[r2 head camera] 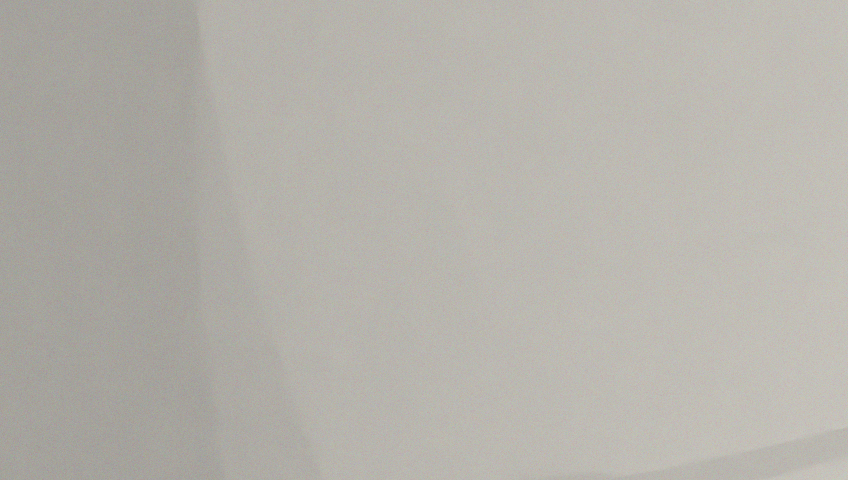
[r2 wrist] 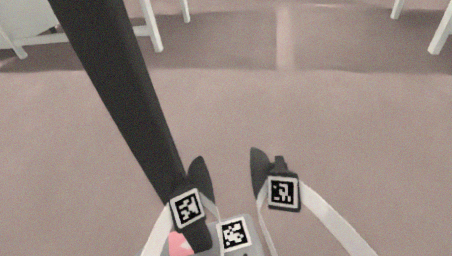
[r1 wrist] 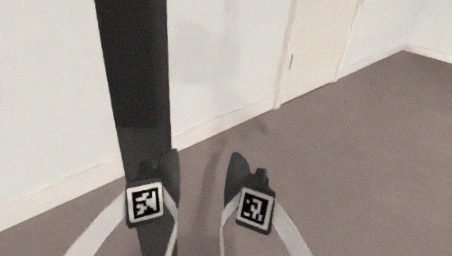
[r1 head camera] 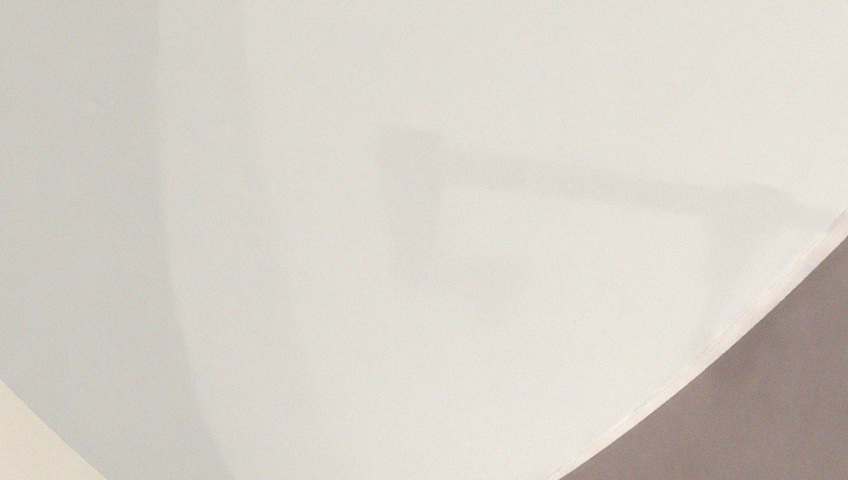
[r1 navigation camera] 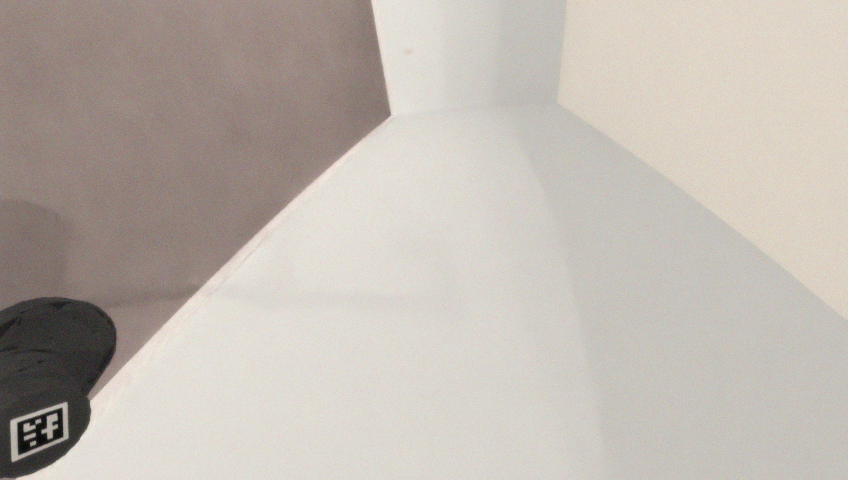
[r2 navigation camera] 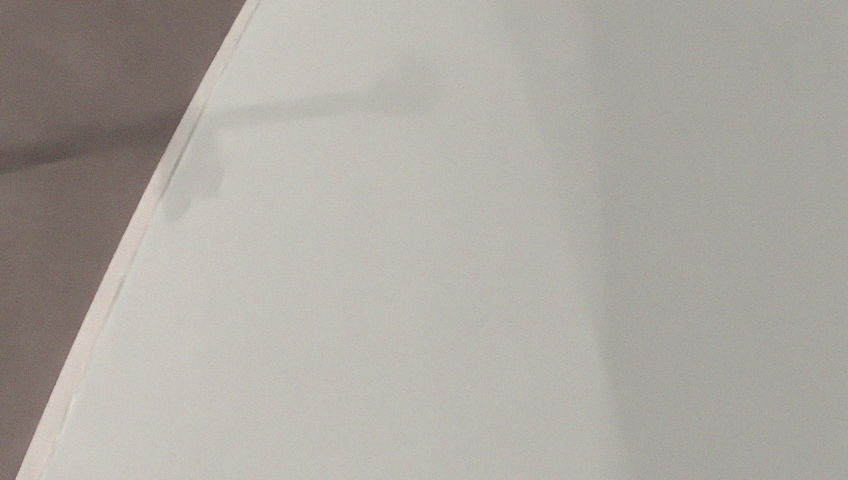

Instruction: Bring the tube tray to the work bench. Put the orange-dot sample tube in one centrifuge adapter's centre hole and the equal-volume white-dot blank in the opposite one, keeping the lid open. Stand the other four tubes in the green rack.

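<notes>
The r1 gripper (r1 wrist: 204, 172) is open in the r1 wrist view, with bare floor showing between its fingertips. The r2 gripper (r2 wrist: 230, 172) is open in the r2 wrist view, in front of its own mast and above its base, with floor showing between its fingertips. The tube tray, the tubes, the green rack and the centrifuge do not show in these views. White table legs (r2 wrist: 151, 30) (r2 wrist: 442, 35) stand at the upper left and upper right of the r2 wrist view; I cannot tell which table they belong to.
A pale door (r1 wrist: 317, 45) is set in the wall behind r1's dark mast (r1 wrist: 135, 65). A pale cabinet (r2 wrist: 25, 17) stands at the r2 wrist view's upper left, beyond r2's mast (r2 wrist: 115, 75). Walls (r1 head camera: 476, 356) (r2 head camera: 476, 237) (r2 navigation camera: 357, 297) fill much of the head and navigation views. A dark rounded part (r1 navigation camera: 59, 333) bears a marker.
</notes>
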